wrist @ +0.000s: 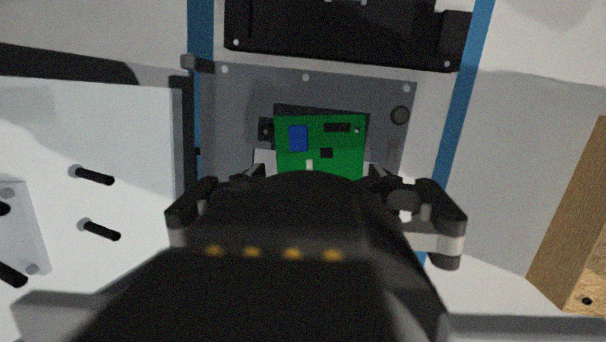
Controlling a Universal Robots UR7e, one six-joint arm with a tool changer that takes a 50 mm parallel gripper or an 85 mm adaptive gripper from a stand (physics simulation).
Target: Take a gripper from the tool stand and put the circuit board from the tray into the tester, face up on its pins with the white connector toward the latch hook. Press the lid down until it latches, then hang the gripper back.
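Places are measured from the arm's base along level axes (x ahead, y left, z up), in millimetres.
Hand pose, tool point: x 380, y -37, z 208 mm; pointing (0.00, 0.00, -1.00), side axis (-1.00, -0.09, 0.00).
Each offset is from my tool point to the top centre of the thing. "pt": to the spot under its first point.
The circuit board {3 mm back, 6 mm left, 170 mm down} (342, 142), green with a blue block and dark chips, lies face up on the grey bed of the tester {pt 76 mm ahead, 59 mm right, 199 mm down} (235, 95) in the wrist view. Its near end, with any large white connector, is hidden behind my gripper. The lid {pt 116 mm ahead, 41 mm right, 126 mm down} (135, 120), a pale panel with a dark edge and black rods, stands open at the left. My gripper (317, 170) is open, with its fingers spread to either side of the board's near part. The fingertips are partly hidden by the gripper body, and the latch hook does not show.
A black part {pt 1 mm back, 118 mm right, 232 mm down} (330, 35) with small screws lies beyond the tester bed. Blue strips (462, 85) run along both sides. A small round knob {pt 65 mm back, 53 mm right, 194 mm down} (400, 115) is at the bed's right. A wooden edge (575, 210) stands at the far right.
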